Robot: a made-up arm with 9 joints. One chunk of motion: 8 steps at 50 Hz.
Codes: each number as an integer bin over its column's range. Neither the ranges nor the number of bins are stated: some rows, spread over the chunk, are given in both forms.
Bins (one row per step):
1: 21 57 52 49 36 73
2: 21 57 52 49 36 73
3: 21 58 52 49 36 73
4: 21 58 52 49 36 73
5: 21 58 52 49 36 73
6: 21 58 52 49 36 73
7: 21 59 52 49 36 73
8: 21 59 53 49 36 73
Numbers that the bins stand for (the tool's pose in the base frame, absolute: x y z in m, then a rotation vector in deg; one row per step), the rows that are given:
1: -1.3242 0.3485 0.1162 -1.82 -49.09 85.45
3: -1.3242 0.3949 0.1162 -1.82 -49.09 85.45
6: -1.3242 0.3949 0.1162 -1.82 -49.09 85.45
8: -1.3242 0.4414 0.1626 -1.82 -49.09 85.45
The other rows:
2: -1.3242 0.3485 0.1162 -1.82 -49.09 85.45
4: -1.3242 0.3949 0.1162 -1.82 -49.09 85.45
5: -1.3242 0.3949 0.1162 -1.82 -49.09 85.45
7: -1.3242 0.4414 0.1162 -1.82 -49.09 85.45

